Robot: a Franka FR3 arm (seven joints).
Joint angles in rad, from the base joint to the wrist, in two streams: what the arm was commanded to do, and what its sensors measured. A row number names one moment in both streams.
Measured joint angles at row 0:
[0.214 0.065 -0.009 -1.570 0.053 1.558 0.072]
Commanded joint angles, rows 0 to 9:
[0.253 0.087 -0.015 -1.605 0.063 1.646 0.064]
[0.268 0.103 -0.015 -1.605 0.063 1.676 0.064]
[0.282 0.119 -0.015 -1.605 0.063 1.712 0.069]
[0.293 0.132 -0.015 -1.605 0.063 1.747 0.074]
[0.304 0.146 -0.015 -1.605 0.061 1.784 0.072]
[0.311 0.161 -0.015 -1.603 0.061 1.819 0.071]
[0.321 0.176 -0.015 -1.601 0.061 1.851 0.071]
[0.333 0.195 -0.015 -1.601 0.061 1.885 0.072]
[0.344 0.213 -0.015 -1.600 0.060 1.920 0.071]
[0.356 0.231 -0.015 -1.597 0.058 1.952 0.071]
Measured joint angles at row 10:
[0.326 0.185 -0.009 -1.600 0.053 1.864 0.073]
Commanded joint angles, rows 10 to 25:
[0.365 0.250 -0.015 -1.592 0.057 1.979 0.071]
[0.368 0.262 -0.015 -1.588 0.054 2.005 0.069]
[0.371 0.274 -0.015 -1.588 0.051 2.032 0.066]
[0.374 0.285 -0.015 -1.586 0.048 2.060 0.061]
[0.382 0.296 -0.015 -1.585 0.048 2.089 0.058]
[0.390 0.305 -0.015 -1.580 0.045 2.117 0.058]
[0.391 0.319 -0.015 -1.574 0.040 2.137 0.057]
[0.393 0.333 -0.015 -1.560 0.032 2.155 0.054]
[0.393 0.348 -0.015 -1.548 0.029 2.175 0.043]
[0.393 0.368 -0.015 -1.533 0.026 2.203 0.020]
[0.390 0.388 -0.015 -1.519 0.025 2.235 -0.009]
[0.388 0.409 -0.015 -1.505 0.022 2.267 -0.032]
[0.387 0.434 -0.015 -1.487 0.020 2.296 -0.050]
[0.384 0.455 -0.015 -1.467 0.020 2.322 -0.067]
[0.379 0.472 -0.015 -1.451 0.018 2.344 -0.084]
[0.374 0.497 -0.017 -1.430 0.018 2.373 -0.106]
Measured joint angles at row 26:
[0.388 0.423 -0.017 -1.512 0.030 2.322 -0.044]
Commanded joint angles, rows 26 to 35:
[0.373 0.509 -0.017 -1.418 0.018 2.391 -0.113]
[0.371 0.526 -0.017 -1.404 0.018 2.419 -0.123]
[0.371 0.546 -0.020 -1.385 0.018 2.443 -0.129]
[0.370 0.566 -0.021 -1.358 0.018 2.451 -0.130]
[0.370 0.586 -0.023 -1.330 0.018 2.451 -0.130]
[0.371 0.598 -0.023 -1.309 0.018 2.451 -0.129]
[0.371 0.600 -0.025 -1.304 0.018 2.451 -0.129]
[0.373 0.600 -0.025 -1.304 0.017 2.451 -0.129]
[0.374 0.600 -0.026 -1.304 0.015 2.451 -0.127]
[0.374 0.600 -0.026 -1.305 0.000 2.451 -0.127]
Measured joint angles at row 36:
[0.384 0.576 -0.034 -1.339 0.023 2.445 -0.108]
